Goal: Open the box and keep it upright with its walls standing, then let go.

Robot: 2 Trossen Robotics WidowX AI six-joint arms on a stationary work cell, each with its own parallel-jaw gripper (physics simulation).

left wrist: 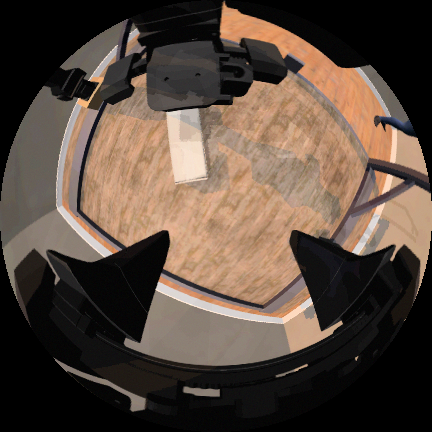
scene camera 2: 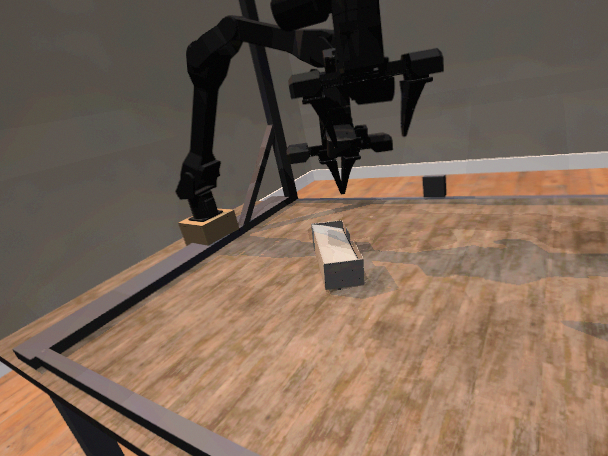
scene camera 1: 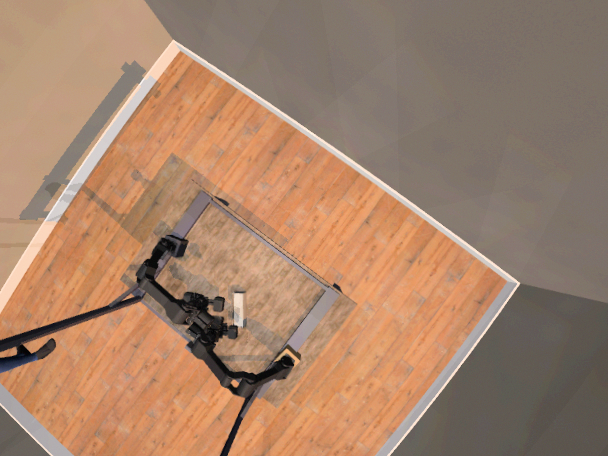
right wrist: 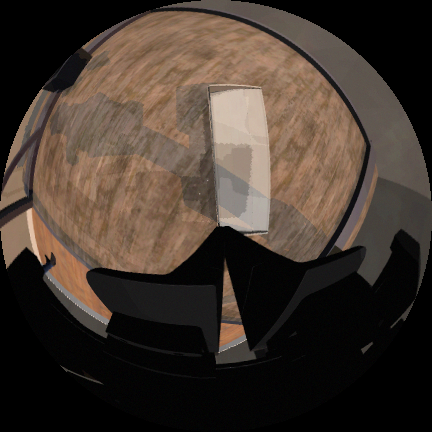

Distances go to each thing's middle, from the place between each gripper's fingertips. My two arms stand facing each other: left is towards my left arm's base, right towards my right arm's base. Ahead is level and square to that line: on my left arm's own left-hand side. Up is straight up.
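Scene:
My left gripper is 4 cm past the tan block (scene camera 2: 205,233), 51 cm to the left of it and 19 cm above it.
The tan block is 6 cm ahead of my right hand, 37 cm to the right of it and 8 cm below it. Going by its middle, the tan block is nearer to my right hand than to my left gripper.

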